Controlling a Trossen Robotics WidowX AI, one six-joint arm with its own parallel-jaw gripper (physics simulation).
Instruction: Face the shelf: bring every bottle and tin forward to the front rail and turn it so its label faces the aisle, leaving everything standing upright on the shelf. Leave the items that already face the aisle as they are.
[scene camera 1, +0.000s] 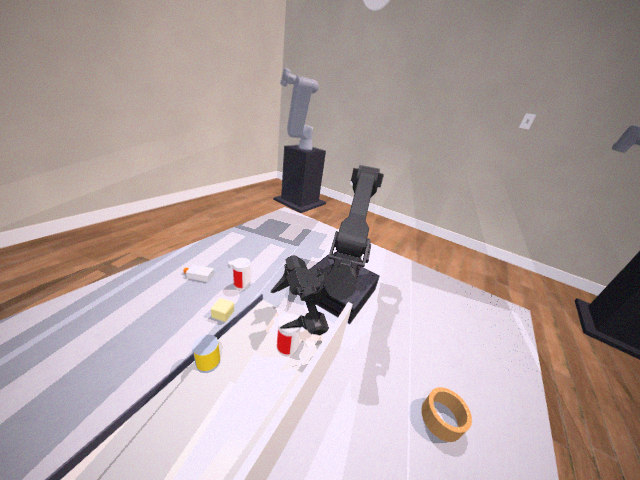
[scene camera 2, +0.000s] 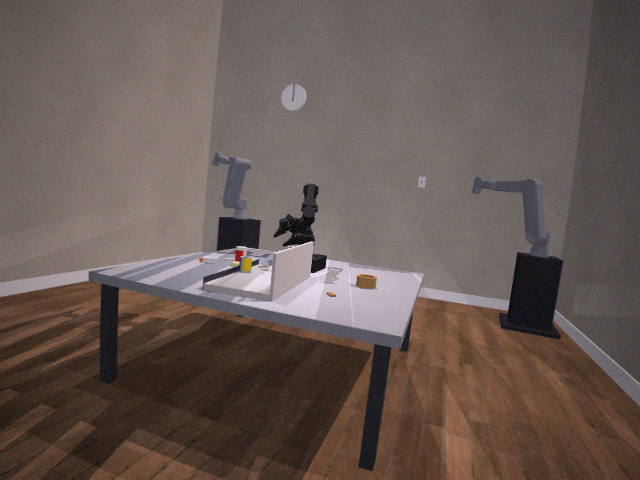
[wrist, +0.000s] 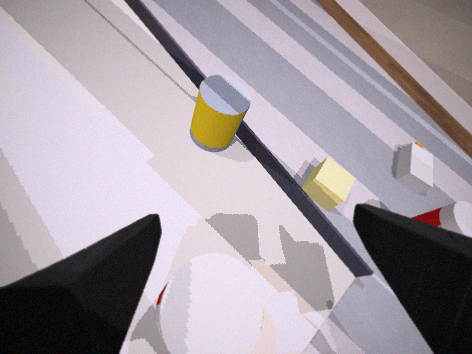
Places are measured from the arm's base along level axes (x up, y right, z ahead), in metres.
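Pixels of known places: gripper, fingertip midpoint: (scene camera 1: 276, 309) (scene camera 2: 278, 241) (wrist: 256, 217).
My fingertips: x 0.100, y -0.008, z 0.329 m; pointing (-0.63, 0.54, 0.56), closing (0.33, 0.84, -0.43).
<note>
Behind a point stands the place of what it marks.
A red-and-white tin (scene camera 1: 284, 341) {x 0.011, y -0.042, z 0.327 m} (wrist: 215, 305) {x 0.051, y -0.031, z 0.302 m} stands upright on the shelf, back from the dark front rail (scene camera 1: 129, 411) {x -0.029, y 0.076, z 0.631 m} (scene camera 2: 222, 277) {x -0.046, y 0.063, z 0.648 m} (wrist: 280, 172) {x -0.029, y 0.122, z 0.380 m}. Its red patch shows toward scene camera 1; a thin red sliver shows at its left in the wrist view. A yellow tin (scene camera 1: 207, 356) {x 0.015, y 0.049, z 0.478 m} (scene camera 2: 246, 264) {x -0.007, y 0.057, z 0.487 m} (wrist: 216, 122) {x 0.007, y 0.057, z 0.446 m} stands upright close to the rail, with a blue edge in scene camera 2. My gripper (scene camera 1: 278, 308) {x 0.100, y -0.008, z 0.329 m} (scene camera 2: 279, 240) {x 0.100, y -0.008, z 0.329 m} (wrist: 256, 217) {x 0.100, y -0.008, z 0.329 m} is open and empty, near the red-and-white tin. One finger overlaps that tin's top in scene camera 1.
Beyond the rail are a yellow block (scene camera 1: 222, 310) {x -0.036, y 0.186, z 0.357 m} (wrist: 329, 184) {x -0.036, y 0.186, z 0.342 m}, a red-and-white container (scene camera 1: 241, 274) {x -0.002, y 0.252, z 0.242 m} (scene camera 2: 240, 254) {x -0.012, y 0.261, z 0.248 m} and a white bottle (scene camera 1: 199, 273) {x -0.046, y 0.395, z 0.316 m} (wrist: 414, 165) {x -0.046, y 0.388, z 0.309 m} on its side. The pale panel (scene camera 2: 292, 271) {x 0.004, y -0.190, z 0.506 m} borders the shelf's back. An orange ring (scene camera 1: 439, 427) {x -0.039, y -0.417, z 0.216 m} (scene camera 2: 366, 284) {x -0.055, y -0.437, z 0.214 m} lies behind it.
</note>
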